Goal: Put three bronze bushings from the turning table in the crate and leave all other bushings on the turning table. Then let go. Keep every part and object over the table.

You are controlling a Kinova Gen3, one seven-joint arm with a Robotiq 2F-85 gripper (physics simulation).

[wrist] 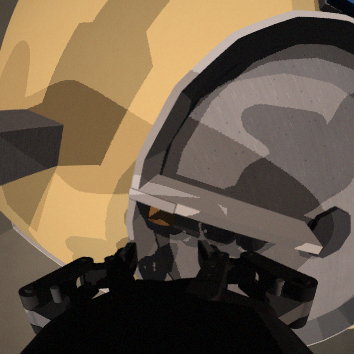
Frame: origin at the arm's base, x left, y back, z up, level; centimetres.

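Where they show: gripper, fingertip midpoint: (166,251).
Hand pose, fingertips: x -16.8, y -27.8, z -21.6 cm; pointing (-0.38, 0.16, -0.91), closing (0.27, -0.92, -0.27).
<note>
After its pixels a point has its place.
The turning table (300,130) @[y -36.2, x -3.4, z -25.8 cm] is a grey round disc with a raised rim, filling the right side of the wrist view. A bronze bushing (160,216) @[y -26.3, x -14.2, z -22.6 cm] shows partly under the left part of the pale bar that crosses the disc. Dark grey bushings (220,232) @[y -32.1, x -15.2, z -25.0 cm] (251,243) @[y -35.5, x -15.1, z -24.5 cm] sit in shadow along the bar's near side; their outlines are hard to tell. My gripper (166,251) @[y -27.8, x -16.8, z -21.6 cm] is open and empty, over the near left part of the turning table, on the near side of the bar. A small blue piece of what looks like the crate (346,5) @[y -41.3, x 17.2, z -27.5 cm] shows at the top right corner.
The pale bar (240,207) @[y -32.6, x -11.6, z -23.9 cm] runs across the turning table, with a dark many-sided knob (334,231) @[y -45.1, x -11.4, z -25.0 cm] at its right end. A dark grey block (27,145) @[y -5.3, x -13.3, z -24.1 cm] juts in at the left over the tan round table (37,200) @[y 2.1, x -28.2, z -31.1 cm], whose edge shows at the lower left.
</note>
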